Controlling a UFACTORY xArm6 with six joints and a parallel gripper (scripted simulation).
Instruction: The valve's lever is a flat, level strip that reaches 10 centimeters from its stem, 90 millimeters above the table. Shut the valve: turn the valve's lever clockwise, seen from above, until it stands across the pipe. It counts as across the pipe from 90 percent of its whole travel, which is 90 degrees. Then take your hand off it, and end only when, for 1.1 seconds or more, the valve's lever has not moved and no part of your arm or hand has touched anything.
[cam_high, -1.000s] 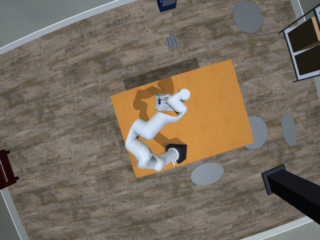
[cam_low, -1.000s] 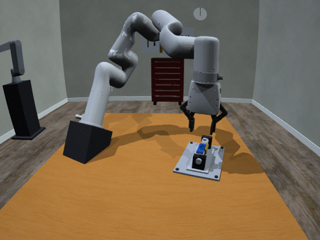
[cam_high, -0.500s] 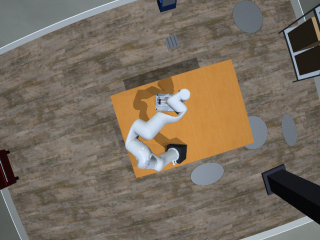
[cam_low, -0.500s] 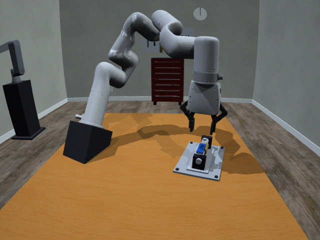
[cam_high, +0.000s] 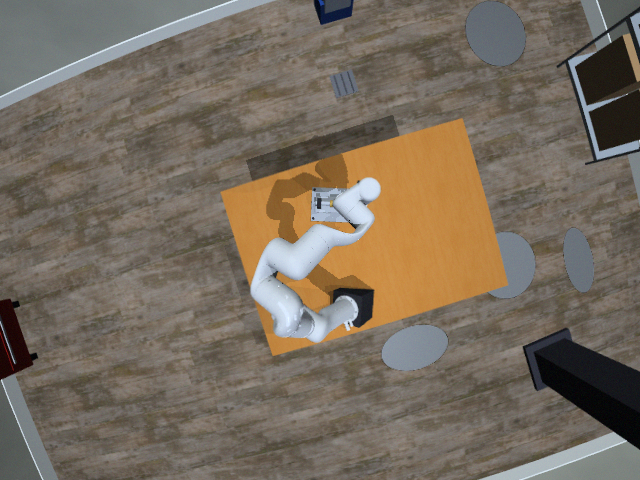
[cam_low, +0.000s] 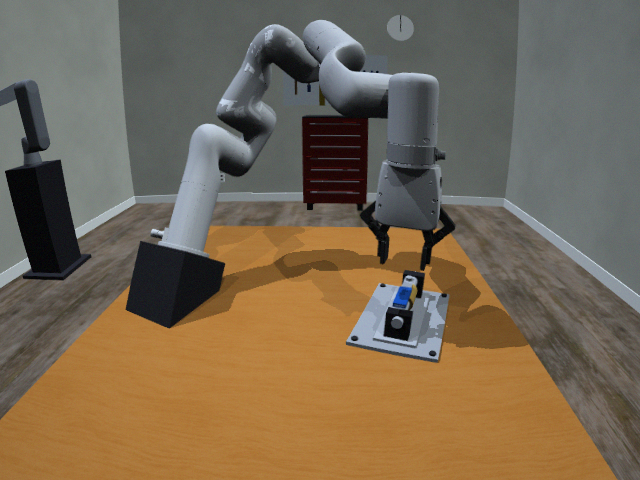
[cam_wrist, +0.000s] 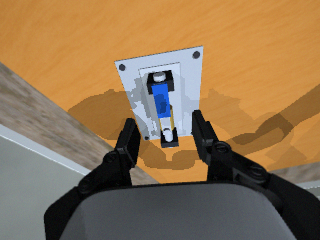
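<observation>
My hand is 8 cm above the lever, 4 cm to the right of it and 2 cm short of it. Also, from my hand: baseplate: 17 cm below, 7 cm to the left, 3 cm ahead.
</observation>
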